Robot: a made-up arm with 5 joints.
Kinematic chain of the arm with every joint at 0, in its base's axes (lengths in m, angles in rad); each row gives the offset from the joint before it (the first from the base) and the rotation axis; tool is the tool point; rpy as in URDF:
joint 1: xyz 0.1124 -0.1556 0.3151 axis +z
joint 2: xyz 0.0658 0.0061 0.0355 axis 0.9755 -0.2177 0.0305
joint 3: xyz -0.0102 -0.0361 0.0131 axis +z
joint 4: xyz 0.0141 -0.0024 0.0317 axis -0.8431 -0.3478 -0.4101
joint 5: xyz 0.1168 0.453 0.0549 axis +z
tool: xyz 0.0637 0.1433 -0.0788 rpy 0 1.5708 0
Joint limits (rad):
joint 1: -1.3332..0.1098
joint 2: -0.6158..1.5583
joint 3: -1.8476..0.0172
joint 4: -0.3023..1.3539
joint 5: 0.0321..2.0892
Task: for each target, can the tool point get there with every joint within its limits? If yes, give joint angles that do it. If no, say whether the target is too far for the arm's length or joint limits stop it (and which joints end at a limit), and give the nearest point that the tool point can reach.
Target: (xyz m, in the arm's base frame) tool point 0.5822 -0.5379 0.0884
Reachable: yes | joints -0.7067 0.0613 -0.7598 0.8112 0.3003
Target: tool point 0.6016 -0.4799 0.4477
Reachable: yes | joints -0.4689 0.7095 -1.5903 -0.0659 1.3980
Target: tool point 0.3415 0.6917 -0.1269
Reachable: no: too far | nearest point 0.2778 0.3719 0.0742 | short by 0.383 m
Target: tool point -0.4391 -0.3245 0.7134
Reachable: no: joint limits stop it (at a limit: joint 2, joint 3, joint 4, joint 5) | nearest point -0.4898 -0.3400 0.4520 | short by 0.267 m
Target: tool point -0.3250 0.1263 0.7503
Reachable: no: joint limits stop it (at a limit: joint 2, joint 3, joint 4) | nearest point -0.0483 -0.0520 0.7778 | short by 0.330 m
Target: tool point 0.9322 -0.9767 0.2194
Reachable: no: too far | nearest point 0.6006 -0.6446 0.2676 | short by 0.472 m
